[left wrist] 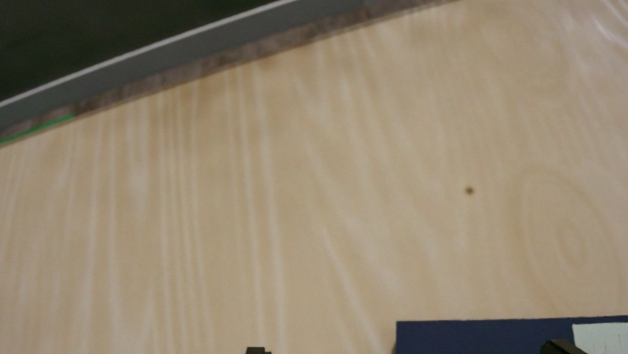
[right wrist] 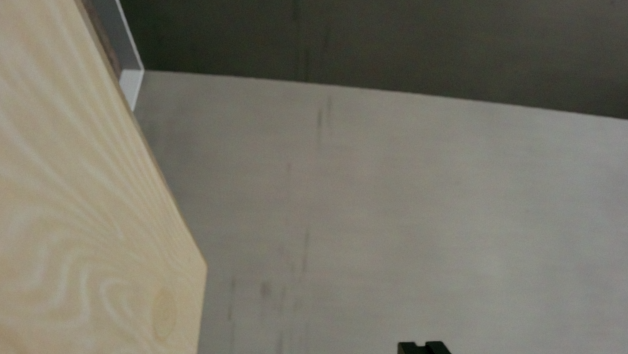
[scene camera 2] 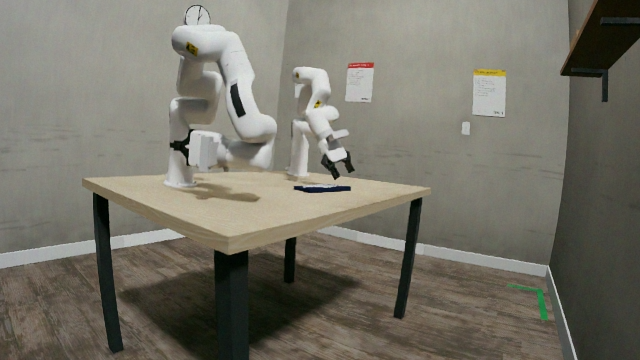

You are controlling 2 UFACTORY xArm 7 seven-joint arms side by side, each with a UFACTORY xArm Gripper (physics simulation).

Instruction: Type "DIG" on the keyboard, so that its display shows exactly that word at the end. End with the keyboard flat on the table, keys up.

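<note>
The dark blue keyboard [scene camera 2: 322, 189] [left wrist: 475, 337] lies flat on the table, keys up, with pale keys faintly visible in the scene view. In the left wrist view, part of its top strip shows at the bottom right, with the left part of the pale display [left wrist: 602, 339]; no letters can be read there, and the keys are out of view. My left gripper [scene camera 2: 343, 172] [left wrist: 411, 349] is open and empty, above the keyboard's right end in the scene view. My right gripper [scene camera 2: 175, 145] [right wrist: 424, 348] is shut and empty, far from the keyboard, above the table's left part.
The wooden table [scene camera 2: 225, 215] [left wrist: 200, 225] [right wrist: 65, 200] carries both arm bases. The right arm's base [scene camera 2: 180, 172] stands at the left, the left arm's base [scene camera 2: 299, 155] farther back. A wall shelf [scene camera 2: 600, 42] hangs at the upper right, away from the table.
</note>
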